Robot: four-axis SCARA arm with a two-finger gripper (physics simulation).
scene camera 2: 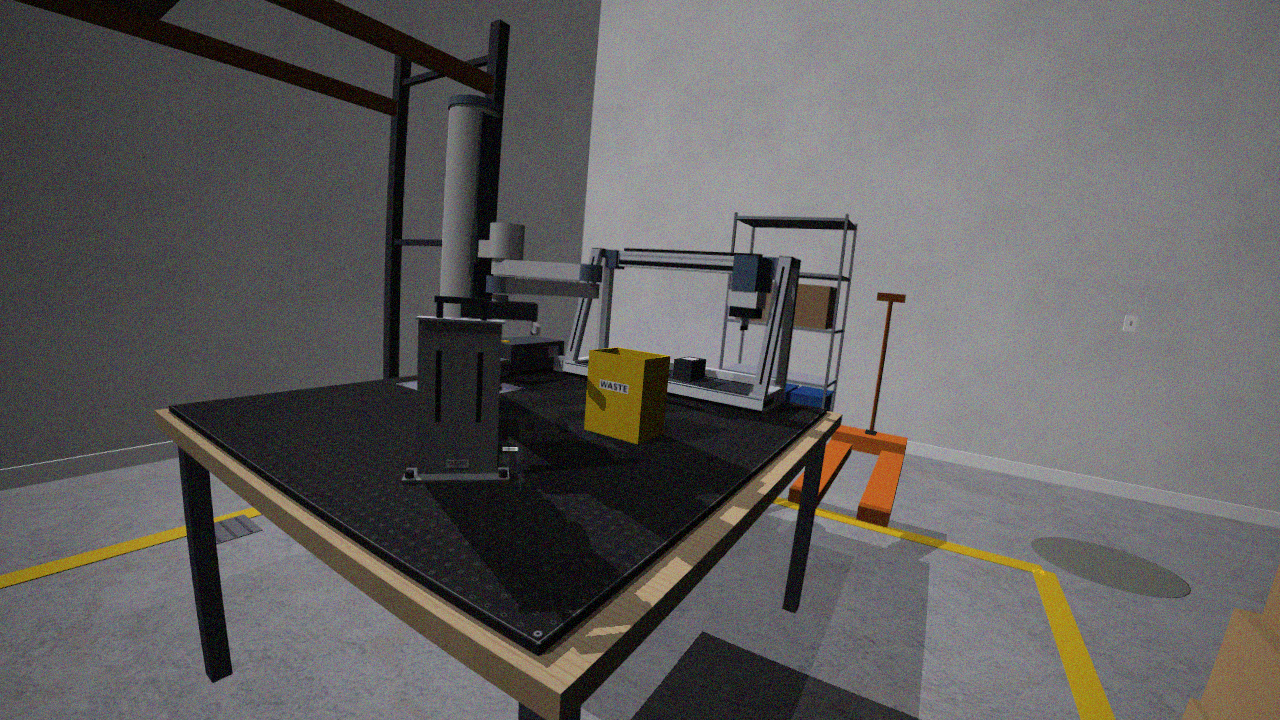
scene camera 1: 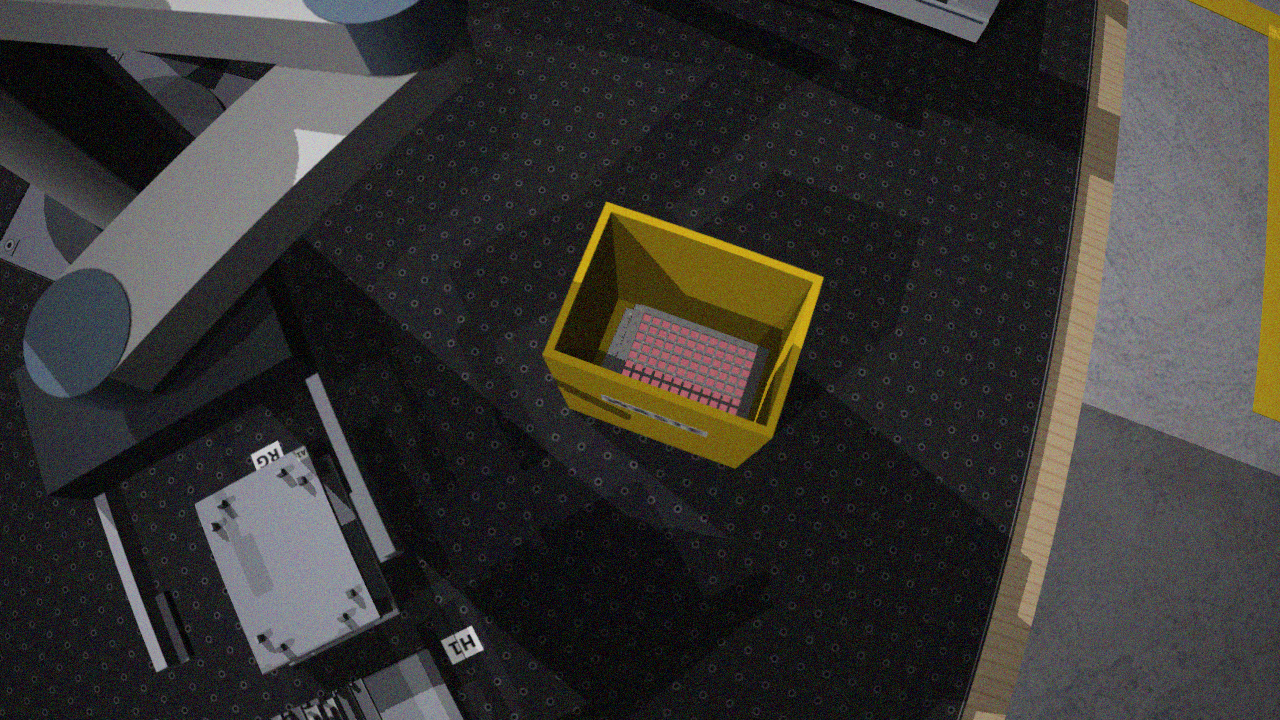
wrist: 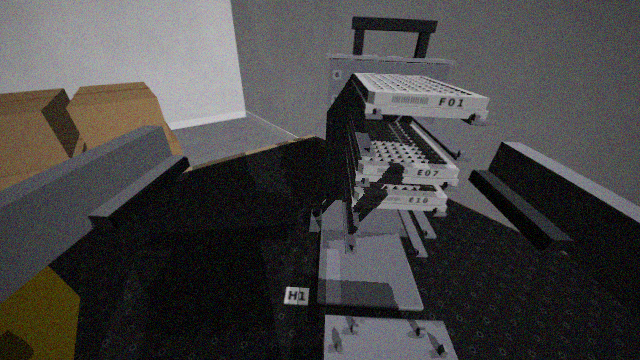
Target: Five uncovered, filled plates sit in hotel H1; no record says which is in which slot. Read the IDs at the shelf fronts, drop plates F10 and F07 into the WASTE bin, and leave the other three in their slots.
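Frame: origin at the arm's base, x left, y back, z up, level; millimetres.
Seen in the pictures: gripper, fingertip midpoint: [scene camera 1: 278,613] [wrist: 329,152]; arm's base, origin of the base link: [scene camera 1: 143,178].
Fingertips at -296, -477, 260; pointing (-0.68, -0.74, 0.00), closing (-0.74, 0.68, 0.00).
Offsets run from my fingertips to a thing's middle, as dx, dy, dz. "spot": to the spot under its first point.
My gripper [scene camera 1: 274,614] [wrist: 329,152] is open, its fingers wide apart with no plate between them. In the wrist view it faces the front of hotel H1 {-161, -73, -87} [scene camera 2: 458,394] [wrist: 392,66]. Three white plates show there one above another: F01 {-133, -44, +11} [wrist: 425,95] at the top, E07 {spot: -92, +2, -42} [wrist: 410,172] lower, and E10 {-133, -44, -73} [wrist: 417,199] below it. A finger-like shadow crosses the E07 front. The yellow WASTE bin {+269, -169, -148} [scene camera 1: 666,429] [scene camera 2: 626,398] [wrist: 45,310] stands upright. A plate with pink wells {+275, -179, -220} [scene camera 1: 702,353] lies inside it; a pale edge shows beside this plate. No F10 or F07 label is readable.
The RG stand [scene camera 1: 277,555] [wrist: 385,340] with small pegs is near the H1 tag {-23, -70, -248} [scene camera 1: 462,644] [wrist: 296,296]. The arm [scene camera 1: 214,188] [scene camera 2: 546,277] reaches in from its column. A gantry machine [scene camera 2: 680,259] stands behind the bin. Cardboard boxes [wrist: 115,110] show at left in the wrist view.
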